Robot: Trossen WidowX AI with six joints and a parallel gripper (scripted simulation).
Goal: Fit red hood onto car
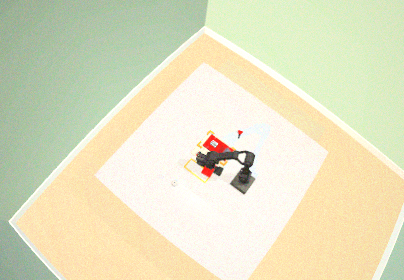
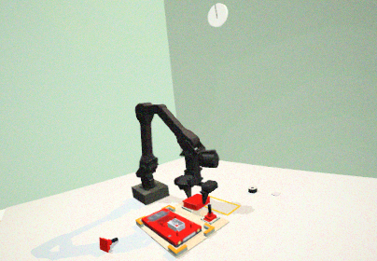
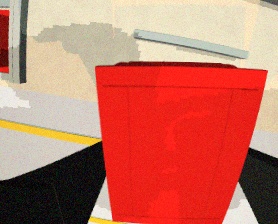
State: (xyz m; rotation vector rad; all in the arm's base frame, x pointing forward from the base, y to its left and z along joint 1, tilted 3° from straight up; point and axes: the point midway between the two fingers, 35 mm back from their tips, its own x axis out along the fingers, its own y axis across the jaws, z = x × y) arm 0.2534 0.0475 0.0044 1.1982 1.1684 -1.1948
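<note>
Now: the grey engine block 6 cm ahead of my gripper tip, 18 cm to the right of it and 1 cm above it. Round my gripper tip: red hood: 1 cm above.
</note>
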